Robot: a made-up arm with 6 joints. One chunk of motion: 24 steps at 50 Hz.
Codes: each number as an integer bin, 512 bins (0 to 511) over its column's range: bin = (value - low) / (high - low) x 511, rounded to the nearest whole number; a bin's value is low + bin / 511 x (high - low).
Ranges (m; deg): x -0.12..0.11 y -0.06..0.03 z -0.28..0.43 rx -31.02..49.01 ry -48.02..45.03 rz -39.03..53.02
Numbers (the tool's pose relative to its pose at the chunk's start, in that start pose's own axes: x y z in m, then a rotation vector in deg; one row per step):
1: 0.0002 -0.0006 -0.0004 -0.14 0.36 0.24
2: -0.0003 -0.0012 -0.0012 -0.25 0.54 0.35
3: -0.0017 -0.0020 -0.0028 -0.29 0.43 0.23
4: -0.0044 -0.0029 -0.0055 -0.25 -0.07 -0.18
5: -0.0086 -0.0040 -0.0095 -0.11 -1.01 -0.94
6: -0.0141 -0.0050 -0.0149 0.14 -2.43 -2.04
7: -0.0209 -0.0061 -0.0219 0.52 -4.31 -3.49
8: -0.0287 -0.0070 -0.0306 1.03 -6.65 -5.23
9: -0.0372 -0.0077 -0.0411 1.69 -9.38 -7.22
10: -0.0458 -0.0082 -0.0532 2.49 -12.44 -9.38
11: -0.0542 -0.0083 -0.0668 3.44 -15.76 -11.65
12: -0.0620 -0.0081 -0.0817 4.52 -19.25 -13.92
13: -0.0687 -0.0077 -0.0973 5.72 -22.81 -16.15
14: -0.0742 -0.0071 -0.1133 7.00 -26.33 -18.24
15: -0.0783 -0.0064 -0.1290 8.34 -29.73 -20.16
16: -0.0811 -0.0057 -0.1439 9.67 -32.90 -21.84
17: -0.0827 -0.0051 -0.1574 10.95 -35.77 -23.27
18: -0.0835 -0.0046 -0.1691 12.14 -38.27 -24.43
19: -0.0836 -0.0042 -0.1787 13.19 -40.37 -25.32
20: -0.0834 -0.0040 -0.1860 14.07 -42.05 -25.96
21: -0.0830 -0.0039 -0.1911 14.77 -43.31 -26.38
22: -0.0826 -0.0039 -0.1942 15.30 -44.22 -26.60
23: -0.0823 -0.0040 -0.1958 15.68 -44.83 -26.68
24: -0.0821 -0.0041 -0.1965 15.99 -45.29 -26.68
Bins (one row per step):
1: 267 337 201 197 266 218
2: 266 334 201 196 267 219
3: 263 329 200 196 266 218
4: 257 324 198 196 263 216
5: 248 318 195 197 258 211
6: 235 312 191 199 250 205
7: 220 306 186 201 240 197
8: 203 301 179 205 227 188
9: 184 297 172 209 212 177
10: 165 294 163 214 195 165
11: 146 294 153 220 177 152
12: 129 295 143 227 158 139
13: 114 297 131 235 138 127
14: 102 300 120 243 119 115
15: 93 304 109 251 100 105
16: 86 308 98 260 83 95
17: 83 312 88 268 67 87
18: 81 315 80 276 54 81
19: 81 317 73 282 42 76
20: 81 318 68 288 33 73
21: 82 319 64 292 26 70
22: 83 319 62 296 21 69
23: 84 318 61 298 18 69
24: 84 317 60 300 15 69

